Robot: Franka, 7 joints.
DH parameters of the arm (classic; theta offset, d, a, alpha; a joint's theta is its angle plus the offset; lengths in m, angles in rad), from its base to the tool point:
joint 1: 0 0.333 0 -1.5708
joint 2: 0 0 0 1.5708
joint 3: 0 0.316 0.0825 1.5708
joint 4: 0 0 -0.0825 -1.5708
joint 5: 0 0.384 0 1.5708
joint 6: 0 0 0.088 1.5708
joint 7: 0 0.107 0 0
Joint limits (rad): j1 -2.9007..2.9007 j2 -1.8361..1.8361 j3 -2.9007..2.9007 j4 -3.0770..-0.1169 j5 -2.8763..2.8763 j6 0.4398..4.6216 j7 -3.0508..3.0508
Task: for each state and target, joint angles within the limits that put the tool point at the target. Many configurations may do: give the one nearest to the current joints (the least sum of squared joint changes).
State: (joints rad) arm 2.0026 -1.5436 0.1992 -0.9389 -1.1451 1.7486 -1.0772
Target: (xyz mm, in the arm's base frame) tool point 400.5 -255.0 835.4
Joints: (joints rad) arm 2.2476 -1.5964 -0.0987 -1.3597 -1.0537 1.4562 -1.0772
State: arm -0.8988 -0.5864 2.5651 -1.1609 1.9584 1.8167 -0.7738
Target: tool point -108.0 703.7 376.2
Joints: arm -1.0085 -0.6155 2.4870 -1.5950 1.8664 1.7643 -0.7738
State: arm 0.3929 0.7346 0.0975 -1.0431 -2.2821 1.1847 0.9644
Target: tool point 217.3 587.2 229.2
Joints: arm 0.9582 0.8029 0.5469 -1.8142 -2.0675 0.9957 0.9644
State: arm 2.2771 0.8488 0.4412 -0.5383 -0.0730 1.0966 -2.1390
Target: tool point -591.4 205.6 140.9
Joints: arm 2.4931 1.2056 0.4752 -0.9782 -0.0540 0.9260 -2.1390
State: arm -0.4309 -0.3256 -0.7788 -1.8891 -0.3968 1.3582 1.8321
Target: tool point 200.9 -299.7 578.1
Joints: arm -0.2780 -0.5380 -0.4856 -2.0830 -0.2829 1.1676 1.8321
